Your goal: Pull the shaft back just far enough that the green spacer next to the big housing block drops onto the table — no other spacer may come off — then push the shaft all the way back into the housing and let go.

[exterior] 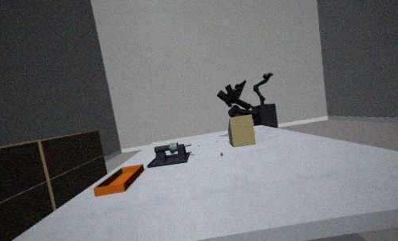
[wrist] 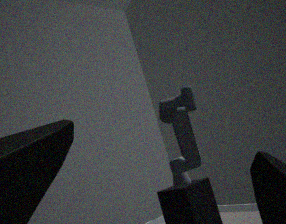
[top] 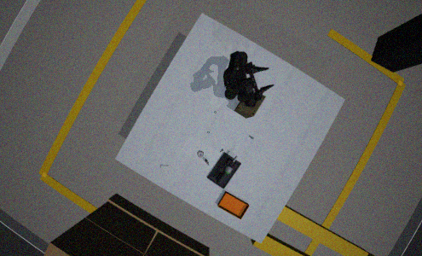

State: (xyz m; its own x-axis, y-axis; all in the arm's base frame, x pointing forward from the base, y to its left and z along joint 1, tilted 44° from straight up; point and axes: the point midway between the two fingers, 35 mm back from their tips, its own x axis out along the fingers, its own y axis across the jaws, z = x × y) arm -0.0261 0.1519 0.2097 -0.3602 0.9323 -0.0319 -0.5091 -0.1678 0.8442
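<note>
Right now the grey shaft is 52 cm ahead of my gripper tip, 6 cm to the left of it and 34 cm below it. The rest, counted from my gripper tip: orange tray: 80 cm ahead, 21 cm to the left, 41 cm below.
</note>
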